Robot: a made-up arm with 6 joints.
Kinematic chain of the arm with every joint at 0, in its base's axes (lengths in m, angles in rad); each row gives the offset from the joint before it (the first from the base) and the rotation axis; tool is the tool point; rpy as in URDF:
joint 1: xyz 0 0 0.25 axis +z
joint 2: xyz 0 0 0 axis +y
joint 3: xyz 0.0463 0 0.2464 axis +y
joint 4: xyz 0.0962 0 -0.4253 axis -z
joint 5: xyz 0 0 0 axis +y
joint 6: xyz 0.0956 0 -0.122 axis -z
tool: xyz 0 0 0 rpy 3.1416 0 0
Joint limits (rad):
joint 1: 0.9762..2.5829
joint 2: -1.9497..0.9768
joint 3: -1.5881..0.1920
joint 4: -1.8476..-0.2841
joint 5: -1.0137..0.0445
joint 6: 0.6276..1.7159
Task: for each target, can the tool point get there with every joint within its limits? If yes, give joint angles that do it. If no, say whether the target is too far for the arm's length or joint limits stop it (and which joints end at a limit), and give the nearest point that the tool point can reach.
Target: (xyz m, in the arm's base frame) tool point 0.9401 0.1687 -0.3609
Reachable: no: too far | nearest point 0.2783 0.4566 -0.1455 | short by 0.753 m
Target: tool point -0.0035 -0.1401 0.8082
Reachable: yes | joints 2.3417 -1.5236 -0.9394 -0.7650 -0.5379 1.0000
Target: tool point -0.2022 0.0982 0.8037
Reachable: yes | joints 2.1755 -0.9985 -1.0556 -1.0328 -0.3144 1.5901
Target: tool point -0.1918 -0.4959 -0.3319
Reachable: no: joint limits stop it (at a limit: joint 2, joint 5) | nearest point -0.0733 -0.1895 -0.0392 | short by 0.440 m
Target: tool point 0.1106 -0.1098 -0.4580
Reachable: no: joint limits stop it (at a limit: joint 1, joint 2, joint 4, joint 5) | nearest point 0.0022 -0.0311 -0.1756 | short by 0.313 m
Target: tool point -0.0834 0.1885 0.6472
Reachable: yes | joints 1.1563 -1.2472 -0.8121 -1.7102 -0.7785 1.2588
